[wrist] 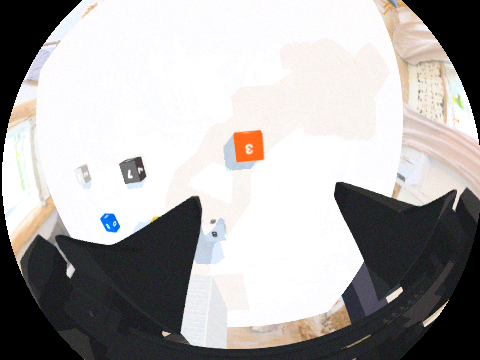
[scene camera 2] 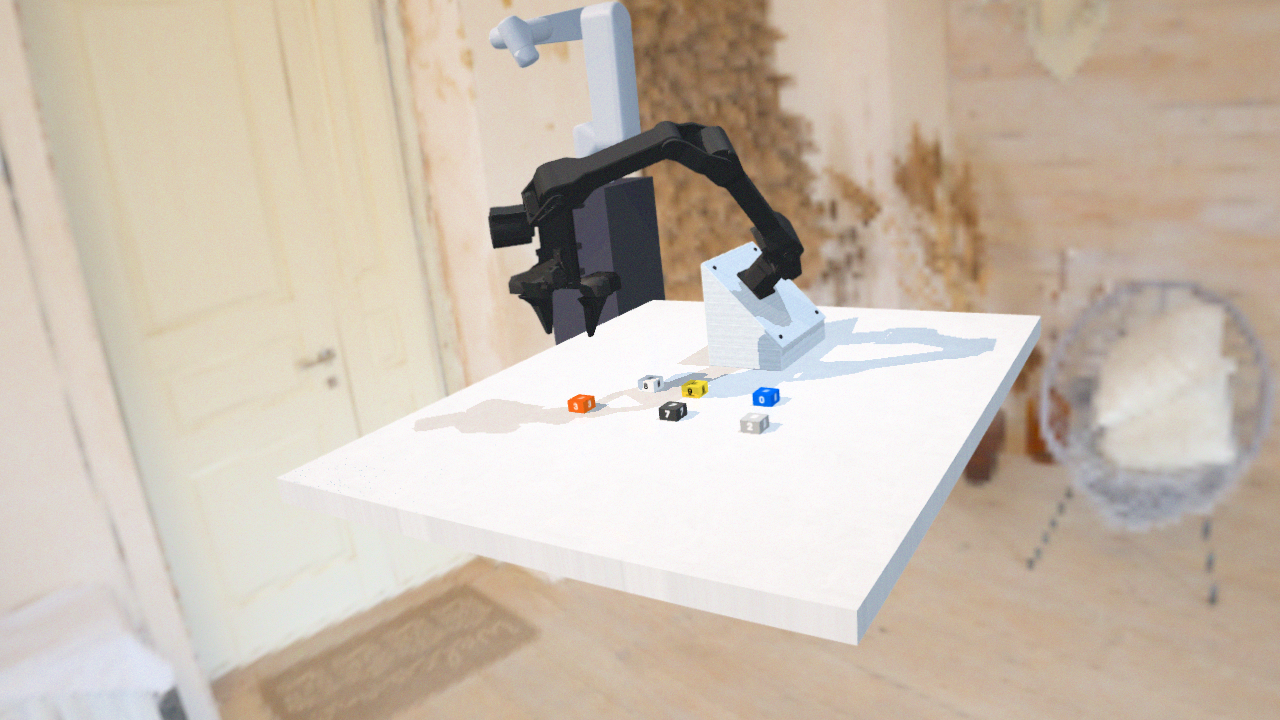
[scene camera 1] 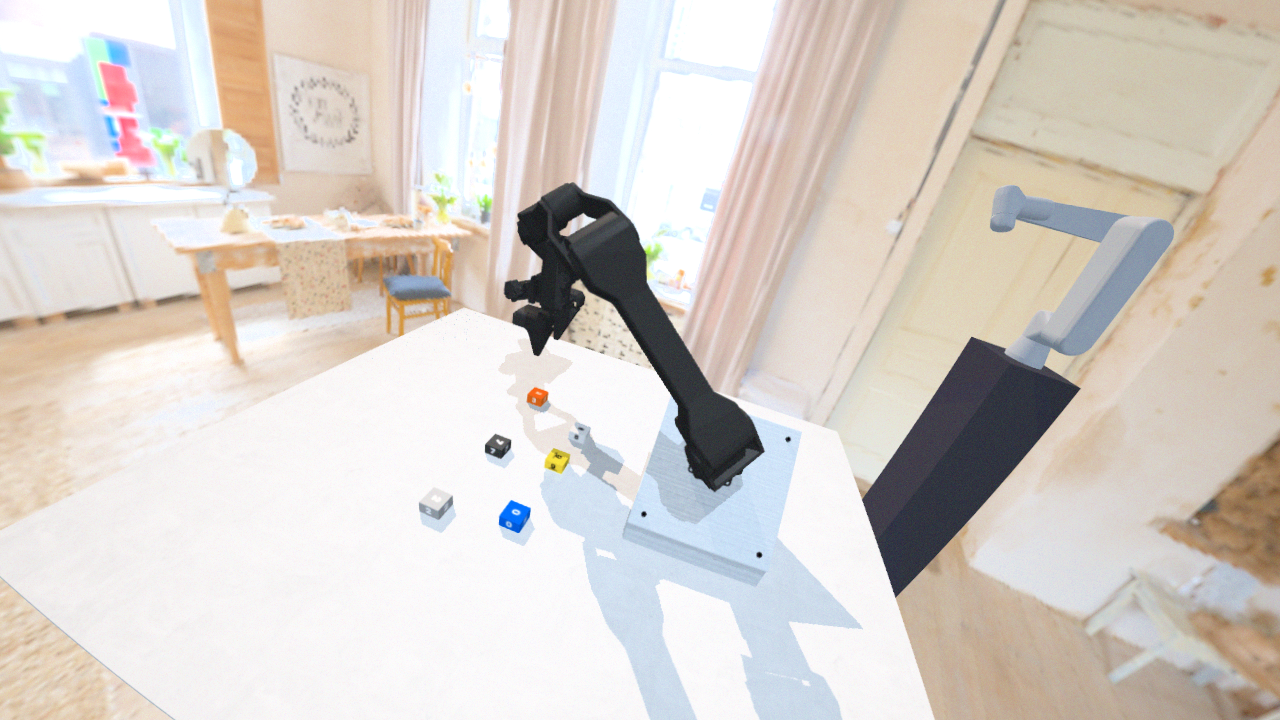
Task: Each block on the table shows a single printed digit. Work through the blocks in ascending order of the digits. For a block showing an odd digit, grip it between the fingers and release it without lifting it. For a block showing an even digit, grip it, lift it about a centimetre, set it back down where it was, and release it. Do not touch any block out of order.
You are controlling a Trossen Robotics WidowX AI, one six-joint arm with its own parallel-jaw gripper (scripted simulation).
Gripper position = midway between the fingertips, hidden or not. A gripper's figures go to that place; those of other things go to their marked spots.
My gripper (wrist: 271, 196) is 10 cm from the lens. An orange block marked 3 (wrist: 249, 145) is 20 cm from the lens.
